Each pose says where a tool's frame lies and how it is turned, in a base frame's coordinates. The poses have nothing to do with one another.
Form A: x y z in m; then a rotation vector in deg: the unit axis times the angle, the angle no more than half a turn.
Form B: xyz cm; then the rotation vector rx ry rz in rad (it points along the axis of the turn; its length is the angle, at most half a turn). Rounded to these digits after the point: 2 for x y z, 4 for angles.
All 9 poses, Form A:
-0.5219 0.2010 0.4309 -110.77 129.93 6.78
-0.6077 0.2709 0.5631 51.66 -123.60 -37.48
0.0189 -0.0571 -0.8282 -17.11 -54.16 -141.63
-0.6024 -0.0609 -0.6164 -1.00 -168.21 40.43
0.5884 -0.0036 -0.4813 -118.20 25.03 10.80
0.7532 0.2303 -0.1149 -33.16 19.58 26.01
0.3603 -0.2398 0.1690 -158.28 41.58 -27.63
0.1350 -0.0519 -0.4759 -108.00 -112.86 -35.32
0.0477 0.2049 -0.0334 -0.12 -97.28 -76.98
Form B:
-52.19 20.10 43.09 -1.9333 2.2677 0.1183
-60.77 27.09 56.31 0.9016 -2.1572 -0.6541
1.89 -5.71 -82.82 -0.2986 -0.9453 -2.4719
-60.24 -6.09 -61.64 -0.0175 -2.9358 0.7056
58.84 -0.36 -48.13 -2.0630 0.4369 0.1885
75.32 23.03 -11.49 -0.5788 0.3417 0.4540
36.03 -23.98 16.90 -2.7625 0.7257 -0.4822
13.50 -5.19 -47.59 -1.8850 -1.9698 -0.6165
4.77 20.49 -3.34 -0.0021 -1.6979 -1.3436

